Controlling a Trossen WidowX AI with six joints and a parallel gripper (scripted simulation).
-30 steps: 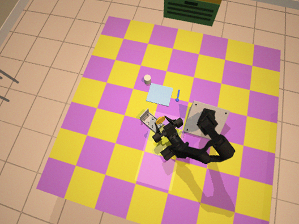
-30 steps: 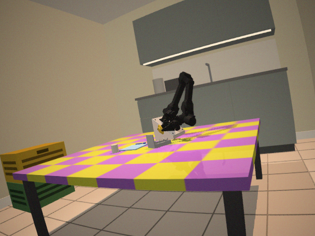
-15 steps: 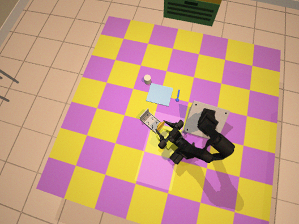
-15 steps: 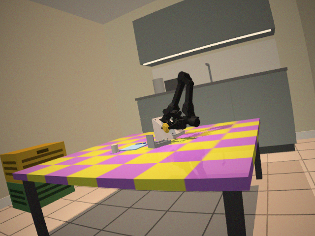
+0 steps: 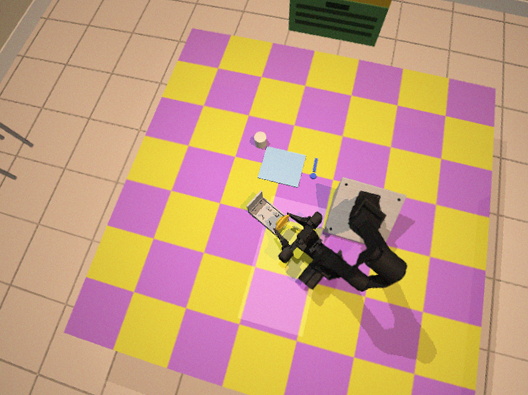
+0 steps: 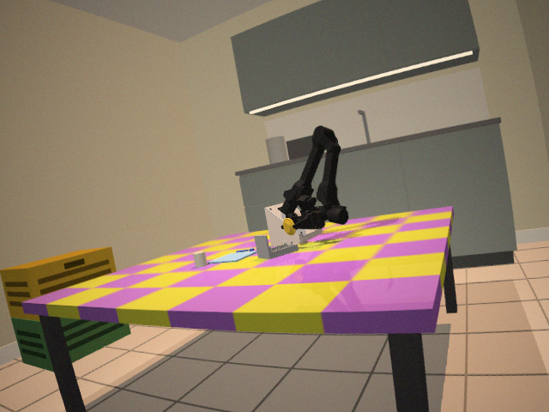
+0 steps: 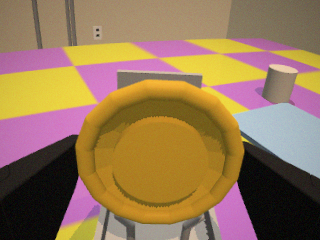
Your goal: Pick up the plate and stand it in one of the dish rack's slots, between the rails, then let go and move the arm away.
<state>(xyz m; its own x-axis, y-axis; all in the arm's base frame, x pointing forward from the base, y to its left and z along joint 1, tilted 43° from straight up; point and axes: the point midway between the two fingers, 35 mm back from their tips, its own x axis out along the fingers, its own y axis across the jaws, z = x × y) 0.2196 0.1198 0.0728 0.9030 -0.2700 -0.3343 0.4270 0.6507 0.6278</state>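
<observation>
My gripper tip is 5 cm short of the grey dish rack, 3 cm to the left of it and 6 cm above it. The rest, counted from my gripper tip: blue spoon: 7 cm behind, 23 cm to the right, 8 cm below; yellow plate: 1 cm behind; light blue mat: 5 cm ahead, 22 cm to the right, 8 cm below.
</observation>
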